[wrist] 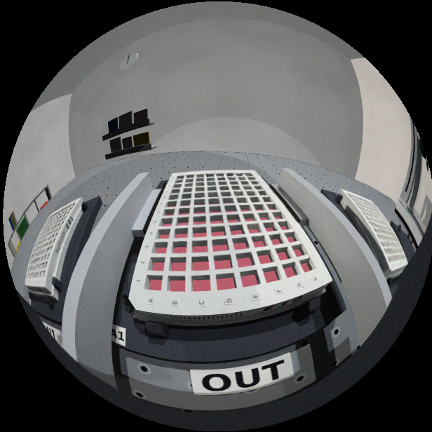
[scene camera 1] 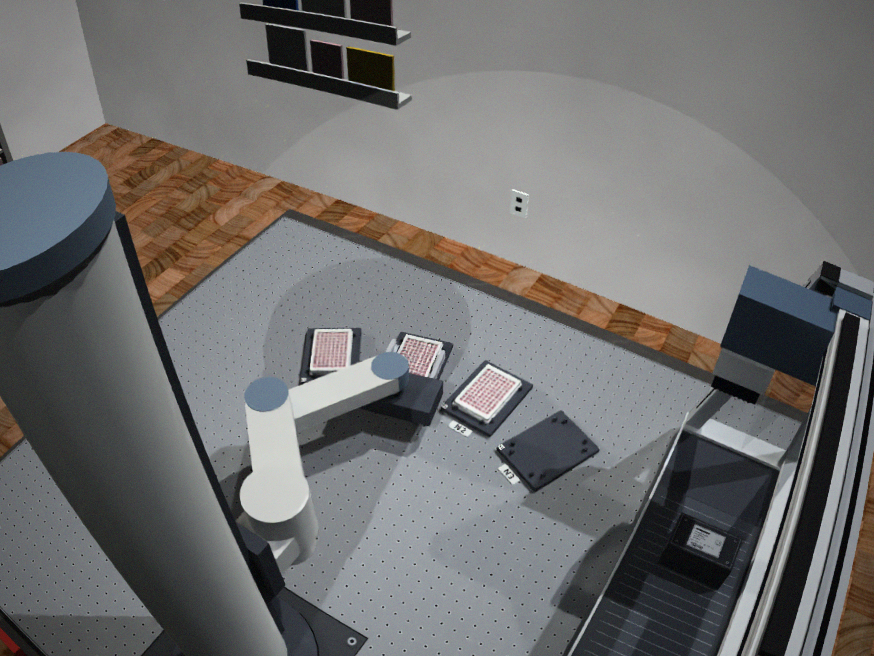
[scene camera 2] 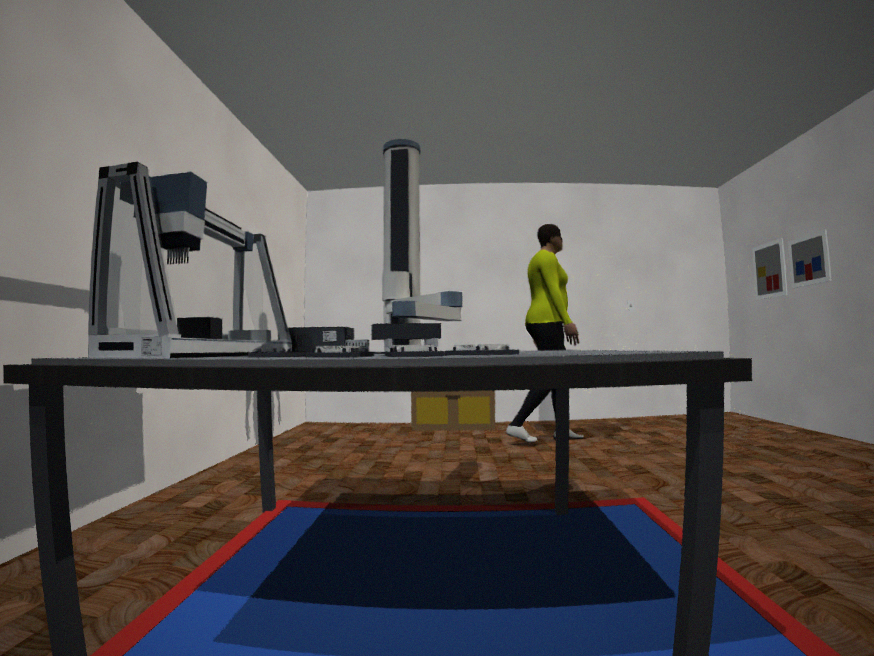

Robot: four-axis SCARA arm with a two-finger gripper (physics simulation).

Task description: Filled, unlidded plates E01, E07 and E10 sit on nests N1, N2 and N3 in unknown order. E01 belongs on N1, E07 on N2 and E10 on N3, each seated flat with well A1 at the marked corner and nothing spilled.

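Frame: origin at the arm's base, x left, y back, z up, level; metres.
Where they show: gripper, fingertip midpoint: [scene camera 1: 418, 347] [scene camera 2: 413, 342].
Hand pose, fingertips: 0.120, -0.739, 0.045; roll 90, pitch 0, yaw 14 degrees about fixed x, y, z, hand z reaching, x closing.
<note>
After its pixels a point has its place, as x, y, z.
My gripper [scene camera 1: 417, 356] @[0.120, -0.738, 0.045] [wrist: 217, 178] is shut on plate E10 [wrist: 225, 240] [scene camera 1: 422, 353] @[0.108, -0.735, 0.038], its pads against the two long sides. The plate holds red liquid and appears level, at the OUT nest [wrist: 200, 342]; whether it is fully seated is unclear. Its A1 well is toward the nest's A1 mark. Plate E01 [wrist: 52, 250] [scene camera 1: 331, 350] @[0.280, -0.641, 0.037] sits on nest N1 [wrist: 90, 220], at the left. A filled plate [scene camera 1: 488, 392] @[-0.063, -0.712, 0.037] [wrist: 375, 230] sits on nest N2 [scene camera 1: 487, 427] @[-0.100, -0.640, 0.024], at the right; its label is not readable. Nest N3 [scene camera 1: 547, 449] @[-0.227, -0.651, 0.025] is bare.
A gantry machine [scene camera 2: 180, 201] @[-0.491, -0.778, 0.420] with a dark deck [scene camera 1: 727, 466] stands beyond N3, and a black box [scene camera 1: 702, 550] @[-0.575, -0.509, 0.133] is on that deck. The arm's column [scene camera 2: 400, 211] @[0.005, -0.077, 0.578] stands behind the nests in scene camera 2. A person [scene camera 2: 547, 289] is beyond the table [scene camera 2: 381, 374] @[0.097, -1.050, -0.011].
</note>
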